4 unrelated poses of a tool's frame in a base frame.
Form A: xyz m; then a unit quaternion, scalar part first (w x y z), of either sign.
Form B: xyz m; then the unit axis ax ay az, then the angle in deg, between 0 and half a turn. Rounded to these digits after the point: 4 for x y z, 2 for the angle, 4 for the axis.
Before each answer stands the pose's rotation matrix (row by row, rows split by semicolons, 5 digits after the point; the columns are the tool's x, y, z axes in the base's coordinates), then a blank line. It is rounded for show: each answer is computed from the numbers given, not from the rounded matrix.
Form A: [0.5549, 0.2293, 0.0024, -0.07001, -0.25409, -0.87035, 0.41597]
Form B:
-0.86107 0.50054 -0.08952; 0.38405 0.52482 -0.75965; -0.33325 -0.68850 -0.64414

[0.5549, 0.2293, 0.0024, 0.2547, 0.8725, -0.4170, 171.97]
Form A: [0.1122, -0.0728, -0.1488, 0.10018, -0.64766, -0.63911, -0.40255]
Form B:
-0.14101 0.90850 0.39338; 0.74719 -0.16301 0.64431; 0.64948 0.38478 -0.65584

[0.1122, -0.0728, -0.1488, -0.6509, -0.6423, -0.4046, 168.50]
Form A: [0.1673, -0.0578, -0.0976, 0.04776, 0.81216, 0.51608, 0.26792]
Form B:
0.32376 0.81268 0.48448; 0.86387 -0.46276 0.19896; 0.38589 0.35411 -0.85188

[0.1673, -0.0578, -0.0976, 0.8131, 0.5167, 0.2682, 174.53]
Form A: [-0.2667, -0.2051, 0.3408, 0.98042, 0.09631, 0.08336, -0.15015]
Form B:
0.94101 0.31048 0.13453; -0.27837 0.93636 -0.21388; -0.19238 0.16382 0.96755

[-0.2667, -0.2051, 0.3408, 0.4891, 0.4234, -0.7626, 22.71]
